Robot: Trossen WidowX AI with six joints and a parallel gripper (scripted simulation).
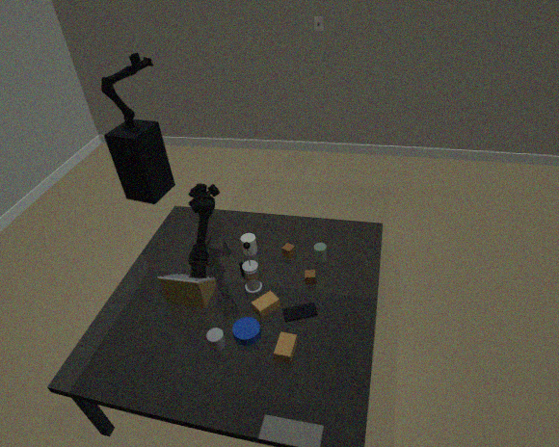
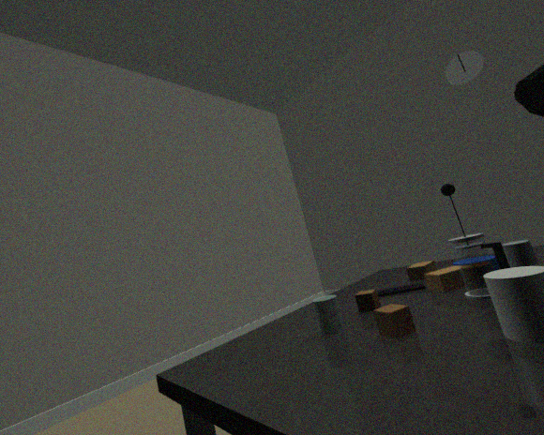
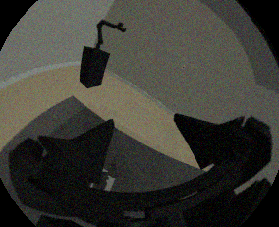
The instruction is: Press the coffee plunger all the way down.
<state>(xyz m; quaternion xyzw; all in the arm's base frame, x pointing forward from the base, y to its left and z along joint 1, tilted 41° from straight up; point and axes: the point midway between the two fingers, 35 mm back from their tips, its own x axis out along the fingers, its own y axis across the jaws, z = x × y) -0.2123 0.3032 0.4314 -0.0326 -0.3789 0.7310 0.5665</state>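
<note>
The coffee press lies 470 mm ahead of my gripper tip, 440 mm to the right of it and 40 mm below it. Also, from my gripper tip: blue disc: 580 mm ahead, 710 mm to the right, 150 mm below; then white cup: 350 mm ahead, 210 mm to the right, 120 mm below.
</note>
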